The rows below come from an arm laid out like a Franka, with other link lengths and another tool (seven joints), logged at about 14 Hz.
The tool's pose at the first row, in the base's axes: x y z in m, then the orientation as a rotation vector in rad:
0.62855, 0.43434, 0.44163, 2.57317, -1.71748, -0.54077
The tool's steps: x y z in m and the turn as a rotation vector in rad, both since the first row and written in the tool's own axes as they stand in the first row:
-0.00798, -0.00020, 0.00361, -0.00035, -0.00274, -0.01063
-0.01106, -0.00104, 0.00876, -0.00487, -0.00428, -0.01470
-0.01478, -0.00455, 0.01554, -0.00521, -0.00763, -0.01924
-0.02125, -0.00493, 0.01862, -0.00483, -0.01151, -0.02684
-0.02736, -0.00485, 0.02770, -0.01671, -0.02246, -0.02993
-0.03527, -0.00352, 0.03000, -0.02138, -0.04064, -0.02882
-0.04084, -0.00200, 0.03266, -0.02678, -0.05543, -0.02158
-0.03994, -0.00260, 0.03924, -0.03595, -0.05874, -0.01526
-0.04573, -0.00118, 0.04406, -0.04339, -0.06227, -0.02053
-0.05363, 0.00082, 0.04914, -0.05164, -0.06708, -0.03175
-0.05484, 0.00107, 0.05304, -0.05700, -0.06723, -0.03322
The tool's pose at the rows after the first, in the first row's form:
0.62497, 0.44225, 0.44044, -2.58065, 1.70311, 0.54441
0.62322, 0.44631, 0.43631, 2.58527, -1.69767, -0.55061
0.62317, 0.45233, 0.43031, -2.58646, 1.69056, 0.55483
0.62042, 0.45886, 0.42917, -2.58872, 1.67881, 0.55880
0.61569, 0.46601, 0.42236, -2.59079, 1.67318, 0.58360
0.61114, 0.47299, 0.42268, -2.57966, 1.66994, 0.60974
0.60712, 0.47787, 0.42203, -2.56708, 1.67623, 0.63276
0.60610, 0.47854, 0.41547, -2.56606, 1.68533, 0.64619
0.60149, 0.48406, 0.41284, -2.57190, 1.67804, 0.65770
0.59555, 0.49129, 0.41066, 2.57950, -1.66090, -0.67081
0.59381, 0.49301, 0.40738, 2.57716, -1.65528, -0.67469

